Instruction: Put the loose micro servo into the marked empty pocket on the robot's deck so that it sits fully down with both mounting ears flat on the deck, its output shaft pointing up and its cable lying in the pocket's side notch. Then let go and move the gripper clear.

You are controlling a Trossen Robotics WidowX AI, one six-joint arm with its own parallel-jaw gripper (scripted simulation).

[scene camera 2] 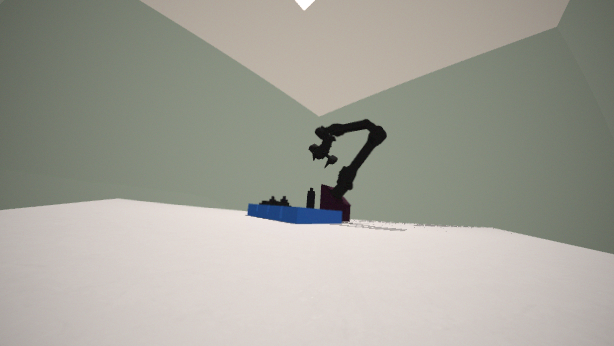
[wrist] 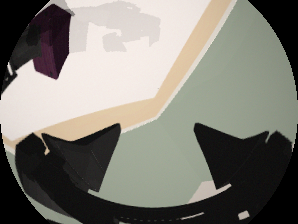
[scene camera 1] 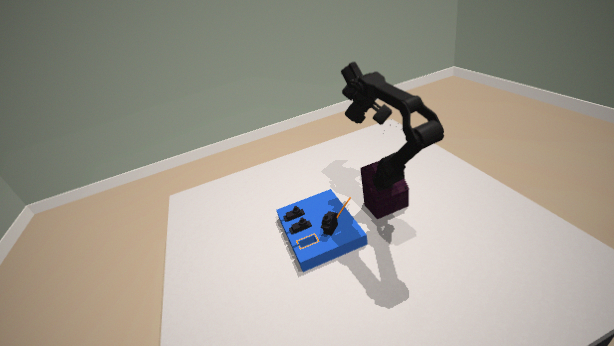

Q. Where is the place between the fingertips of my gripper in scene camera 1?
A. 369, 106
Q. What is my gripper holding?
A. Nothing.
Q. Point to a blue deck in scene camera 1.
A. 348, 236
